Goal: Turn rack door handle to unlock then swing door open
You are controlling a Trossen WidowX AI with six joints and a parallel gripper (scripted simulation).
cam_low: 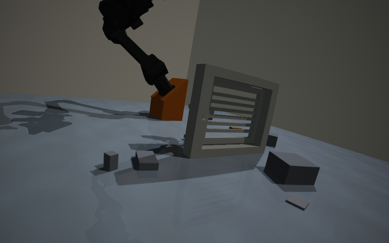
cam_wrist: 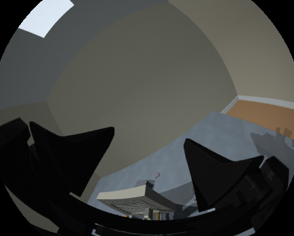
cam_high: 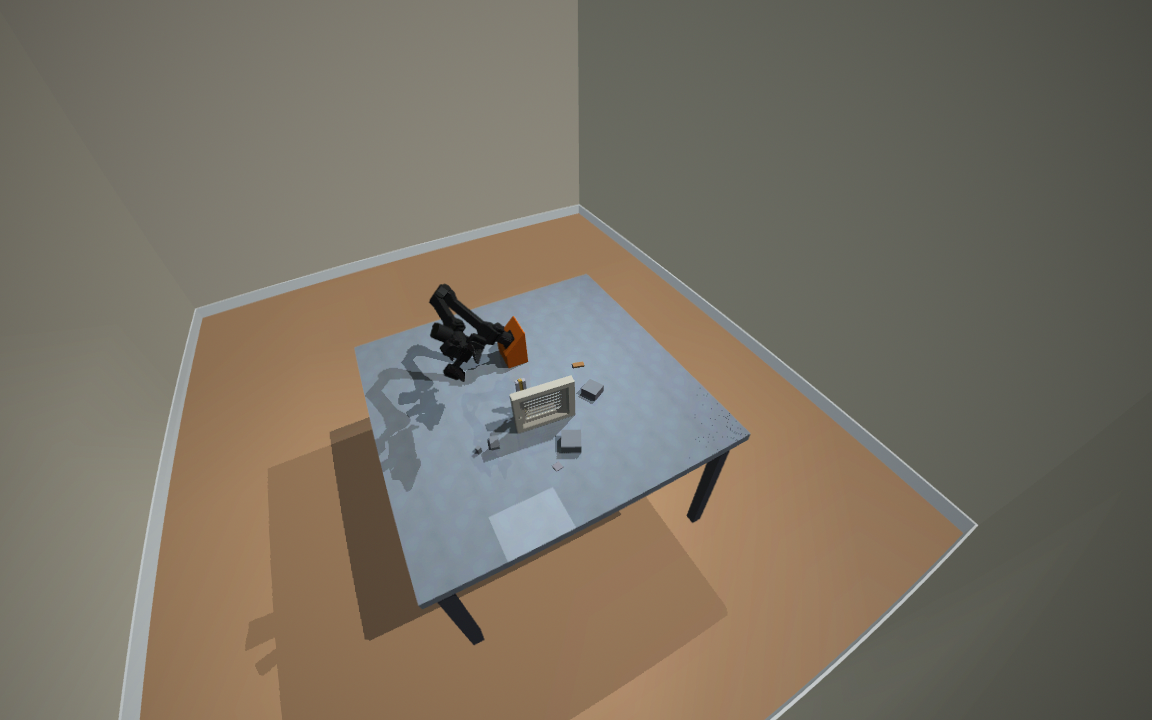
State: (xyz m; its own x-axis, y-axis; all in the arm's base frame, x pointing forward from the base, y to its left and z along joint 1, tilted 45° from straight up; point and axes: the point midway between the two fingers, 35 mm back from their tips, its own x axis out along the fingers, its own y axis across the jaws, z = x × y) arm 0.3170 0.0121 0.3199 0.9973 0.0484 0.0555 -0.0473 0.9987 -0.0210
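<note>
Right now the upright handle is 40 mm behind my gripper tip, 170 mm to the left of it and 220 mm below it. The rest, counted from my gripper tip: grey block 20 mm behind, 470 mm to the left, 320 mm below; then small orange piece 190 mm behind, 480 mm to the left, 330 mm below.
</note>
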